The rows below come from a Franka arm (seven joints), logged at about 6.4 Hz.
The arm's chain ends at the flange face. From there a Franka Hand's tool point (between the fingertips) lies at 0.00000 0.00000 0.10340 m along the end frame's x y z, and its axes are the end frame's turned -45 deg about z.
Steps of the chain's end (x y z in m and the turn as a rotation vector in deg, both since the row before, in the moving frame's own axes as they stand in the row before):
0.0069 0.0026 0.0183 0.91 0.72 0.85
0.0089 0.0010 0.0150 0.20 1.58 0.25
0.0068 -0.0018 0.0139 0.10 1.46 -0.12
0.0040 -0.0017 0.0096 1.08 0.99 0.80
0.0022 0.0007 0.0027 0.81 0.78 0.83
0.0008 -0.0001 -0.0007 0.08 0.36 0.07
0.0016 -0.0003 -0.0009 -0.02 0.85 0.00
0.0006 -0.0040 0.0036 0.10 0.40 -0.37
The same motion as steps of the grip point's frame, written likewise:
0.0051 0.0065 0.0183 0.13 1.15 0.85
0.0079 0.0088 0.0150 -0.98 1.26 0.25
0.0081 0.0053 0.0139 -0.96 1.10 -0.12
0.0067 0.0015 0.0096 0.06 1.46 0.80
0.0031 0.0020 0.0027 0.02 1.12 0.83
0.0012 0.0009 -0.0007 -0.20 0.31 0.07
0.0024 0.0020 -0.0009 -0.62 0.59 0.00
0.0039 -0.0020 0.0036 -0.21 0.35 -0.37

